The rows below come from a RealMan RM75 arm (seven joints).
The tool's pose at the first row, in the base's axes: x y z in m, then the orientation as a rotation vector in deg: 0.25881 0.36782 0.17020 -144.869 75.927 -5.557
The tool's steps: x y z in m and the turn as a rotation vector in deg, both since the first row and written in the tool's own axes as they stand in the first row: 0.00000 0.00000 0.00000 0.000 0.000 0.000; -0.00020 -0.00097 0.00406 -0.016 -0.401 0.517; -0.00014 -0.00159 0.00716 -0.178 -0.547 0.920; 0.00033 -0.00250 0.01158 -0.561 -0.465 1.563; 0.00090 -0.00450 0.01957 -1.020 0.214 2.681; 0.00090 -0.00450 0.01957 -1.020 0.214 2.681
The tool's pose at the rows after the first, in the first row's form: 0.25881 0.36782 0.17020 -144.869 75.927 -5.557; 0.26024 0.36939 0.16660 -144.414 76.428 -4.929; 0.26135 0.37035 0.16380 -144.227 76.936 -4.556; 0.26318 0.37142 0.15979 -144.115 77.913 -4.281; 0.26661 0.37378 0.15266 -143.887 79.741 -4.621; 0.26661 0.37378 0.15266 -143.887 79.741 -4.621
